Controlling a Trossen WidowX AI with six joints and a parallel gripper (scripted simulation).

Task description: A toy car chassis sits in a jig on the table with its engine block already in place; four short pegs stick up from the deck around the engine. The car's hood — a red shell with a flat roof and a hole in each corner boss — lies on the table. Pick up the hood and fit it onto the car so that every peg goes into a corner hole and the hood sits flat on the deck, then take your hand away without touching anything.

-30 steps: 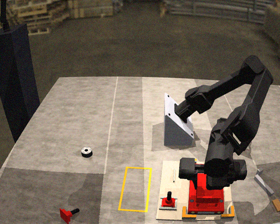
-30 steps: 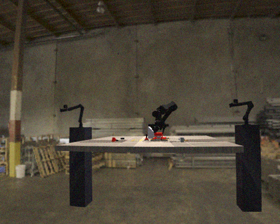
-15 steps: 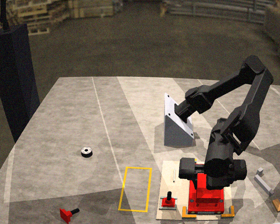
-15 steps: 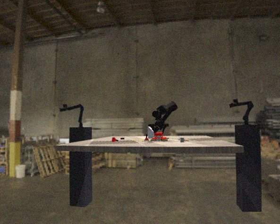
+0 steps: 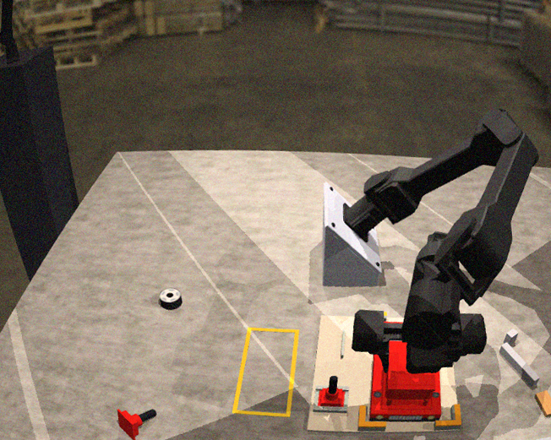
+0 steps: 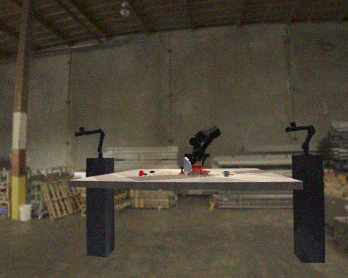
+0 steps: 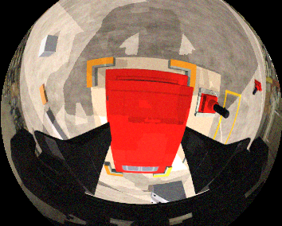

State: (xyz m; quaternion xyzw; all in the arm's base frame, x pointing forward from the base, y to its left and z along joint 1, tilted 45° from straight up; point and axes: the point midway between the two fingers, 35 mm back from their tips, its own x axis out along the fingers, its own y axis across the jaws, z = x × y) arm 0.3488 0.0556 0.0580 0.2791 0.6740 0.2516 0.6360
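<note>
The grey engine block lies 10 mm to the left of my gripper tip and 30 mm below it. Also, from my gripper tip: red hood (10 mm above).
</note>
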